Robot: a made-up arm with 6 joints. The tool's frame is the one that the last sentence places.
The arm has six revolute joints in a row. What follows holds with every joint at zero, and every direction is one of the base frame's. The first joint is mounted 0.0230 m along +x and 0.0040 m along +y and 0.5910 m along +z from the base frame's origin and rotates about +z. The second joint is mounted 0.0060 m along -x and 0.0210 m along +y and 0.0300 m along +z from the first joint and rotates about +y. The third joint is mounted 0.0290 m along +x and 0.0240 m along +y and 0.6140 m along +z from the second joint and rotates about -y. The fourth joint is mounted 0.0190 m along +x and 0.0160 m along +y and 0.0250 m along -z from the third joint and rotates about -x. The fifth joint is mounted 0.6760 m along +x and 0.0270 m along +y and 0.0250 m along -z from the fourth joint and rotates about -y. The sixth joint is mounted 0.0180 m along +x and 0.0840 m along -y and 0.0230 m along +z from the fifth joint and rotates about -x. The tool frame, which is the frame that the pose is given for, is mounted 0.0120 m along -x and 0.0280 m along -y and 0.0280 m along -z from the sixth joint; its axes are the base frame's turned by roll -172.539, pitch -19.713 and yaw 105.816 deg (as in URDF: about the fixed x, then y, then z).
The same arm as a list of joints. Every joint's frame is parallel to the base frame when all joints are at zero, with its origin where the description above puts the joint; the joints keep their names.
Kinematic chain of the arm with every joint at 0, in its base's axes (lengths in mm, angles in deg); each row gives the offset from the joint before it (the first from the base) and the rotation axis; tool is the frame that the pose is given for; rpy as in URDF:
joint 1: xyz 23 4 591 axis +z
joint 2: xyz -6 21 30 axis +y
joint 3: xyz 29 24 614 axis -y
joint 4: xyz 19 16 -25 axis -x
joint 5: xyz 676 27 -25 axis -y
joint 6: xyz 18 -84 23 axis -x
tool: xyz -12 -28 -28 rpy -172.54 -19.71 105.82

